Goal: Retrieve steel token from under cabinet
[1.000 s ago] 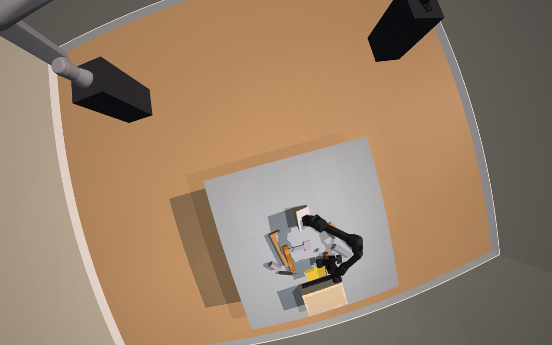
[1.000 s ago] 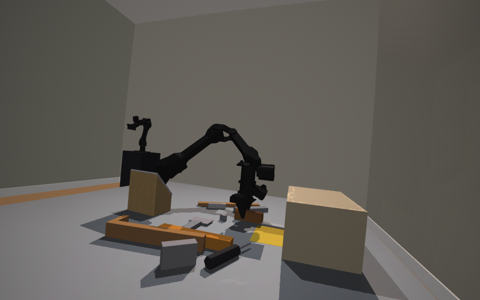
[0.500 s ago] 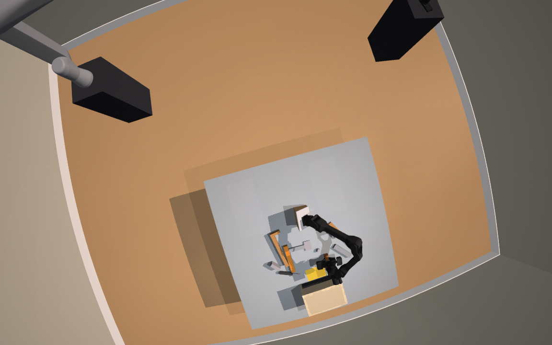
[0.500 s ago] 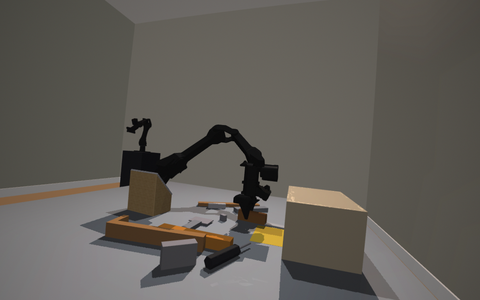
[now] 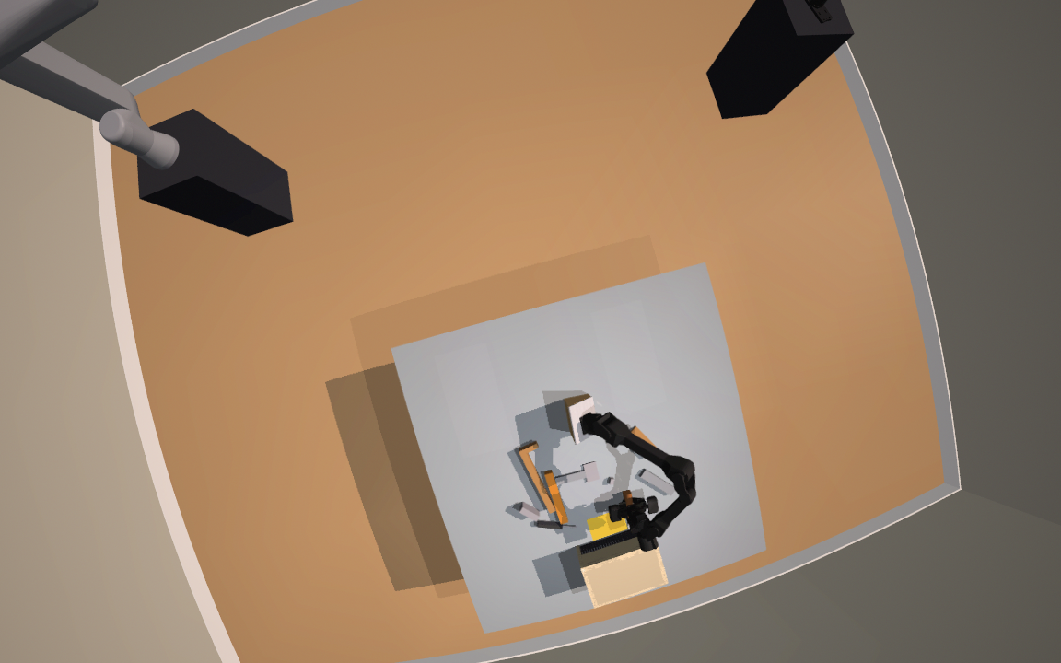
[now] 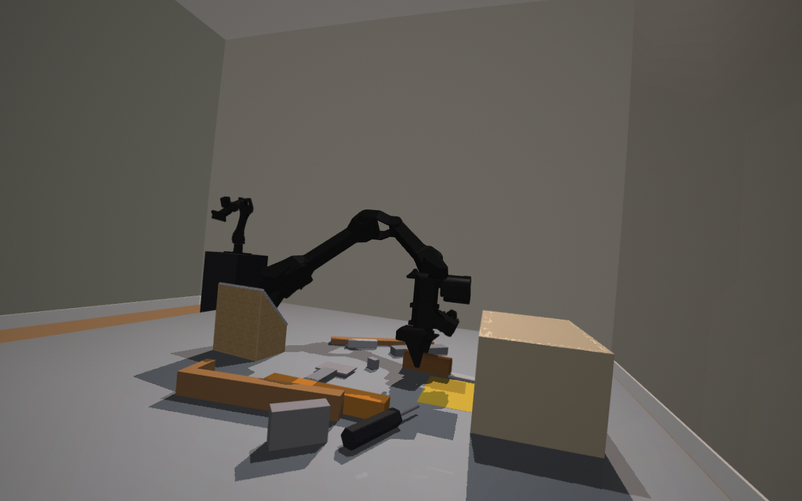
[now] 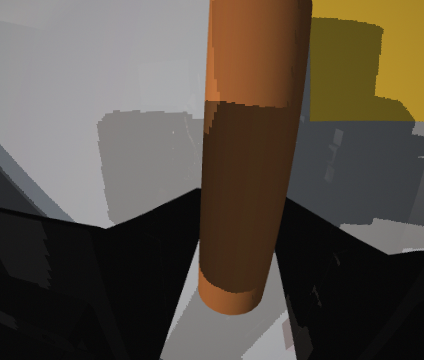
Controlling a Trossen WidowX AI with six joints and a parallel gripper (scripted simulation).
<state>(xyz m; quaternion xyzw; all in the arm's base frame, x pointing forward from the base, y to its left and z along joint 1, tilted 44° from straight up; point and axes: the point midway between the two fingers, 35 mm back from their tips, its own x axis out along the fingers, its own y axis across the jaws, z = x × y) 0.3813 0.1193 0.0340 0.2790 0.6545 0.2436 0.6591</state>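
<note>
Right now the grey cube is 100 mm behind my gripper tip and 50 mm to the right of it. From my gripper tip the other things lie so: grey bar (130 mm to the left, 40 mm behind); then orange stick (160 mm to the left, 160 mm behind); then grey t-shaped piece (160 mm to the right, 150 mm behind).
</note>
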